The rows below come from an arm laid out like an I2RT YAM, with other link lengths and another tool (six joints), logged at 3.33 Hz.
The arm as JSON. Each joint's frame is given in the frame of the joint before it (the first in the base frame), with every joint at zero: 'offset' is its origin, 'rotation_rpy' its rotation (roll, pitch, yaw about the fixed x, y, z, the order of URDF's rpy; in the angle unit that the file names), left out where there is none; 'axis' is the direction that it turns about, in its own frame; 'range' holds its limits. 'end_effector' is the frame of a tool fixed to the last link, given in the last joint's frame.
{
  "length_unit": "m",
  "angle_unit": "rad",
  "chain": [
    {
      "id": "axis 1",
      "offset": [
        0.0,
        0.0,
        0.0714
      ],
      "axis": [
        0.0,
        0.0,
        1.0
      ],
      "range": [
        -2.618,
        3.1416
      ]
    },
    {
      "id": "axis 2",
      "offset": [
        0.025,
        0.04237,
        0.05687
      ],
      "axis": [
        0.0,
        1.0,
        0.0
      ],
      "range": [
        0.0,
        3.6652
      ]
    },
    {
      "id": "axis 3",
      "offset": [
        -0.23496,
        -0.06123,
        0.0
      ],
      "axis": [
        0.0,
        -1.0,
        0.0
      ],
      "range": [
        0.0,
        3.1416
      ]
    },
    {
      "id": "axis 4",
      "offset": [
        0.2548,
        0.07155,
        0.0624
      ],
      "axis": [
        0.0,
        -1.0,
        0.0
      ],
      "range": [
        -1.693,
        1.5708
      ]
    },
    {
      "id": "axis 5",
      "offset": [
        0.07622,
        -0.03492,
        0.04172
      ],
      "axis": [
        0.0,
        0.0,
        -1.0
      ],
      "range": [
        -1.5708,
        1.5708
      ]
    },
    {
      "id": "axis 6",
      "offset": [
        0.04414,
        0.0,
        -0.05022
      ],
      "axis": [
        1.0,
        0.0,
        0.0
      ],
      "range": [
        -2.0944,
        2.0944
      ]
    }
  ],
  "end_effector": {
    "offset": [
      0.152,
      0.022,
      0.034
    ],
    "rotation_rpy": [
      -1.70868,
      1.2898,
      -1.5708
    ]
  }
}
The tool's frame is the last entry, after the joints.
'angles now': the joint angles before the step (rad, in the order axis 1, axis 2, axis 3, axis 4, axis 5, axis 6). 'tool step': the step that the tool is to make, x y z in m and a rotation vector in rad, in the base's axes. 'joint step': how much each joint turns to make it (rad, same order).
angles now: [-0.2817 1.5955 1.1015 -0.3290 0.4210 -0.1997]
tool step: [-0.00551 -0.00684 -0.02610 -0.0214 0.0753 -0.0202]
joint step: [0.0000 0.0610 0.0000 0.0004 0.0445 -0.0134]
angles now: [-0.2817 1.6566 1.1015 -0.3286 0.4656 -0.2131]
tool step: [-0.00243 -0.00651 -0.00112 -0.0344 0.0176 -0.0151]
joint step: [0.0000 0.0095 0.0001 0.0086 0.0389 -0.0140]
